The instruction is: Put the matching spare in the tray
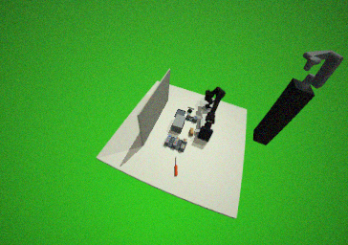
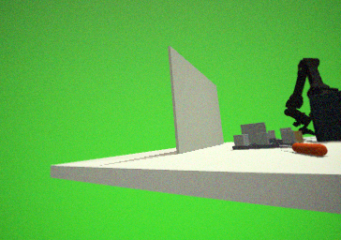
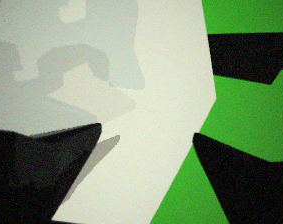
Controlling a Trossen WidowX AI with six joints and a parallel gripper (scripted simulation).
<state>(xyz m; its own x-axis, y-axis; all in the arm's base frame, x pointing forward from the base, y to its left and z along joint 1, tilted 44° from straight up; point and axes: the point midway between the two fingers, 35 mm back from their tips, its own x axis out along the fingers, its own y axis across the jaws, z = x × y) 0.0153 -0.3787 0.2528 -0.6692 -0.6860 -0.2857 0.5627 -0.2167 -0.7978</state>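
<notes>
Now: the grey spare 160 mm ahead of my gripper tip, 630 mm to the left of it and 10 mm above it. From my gripper tip the other things lie so: grey wall panel 540 mm ahead, 490 mm to the left, 180 mm above.
</notes>
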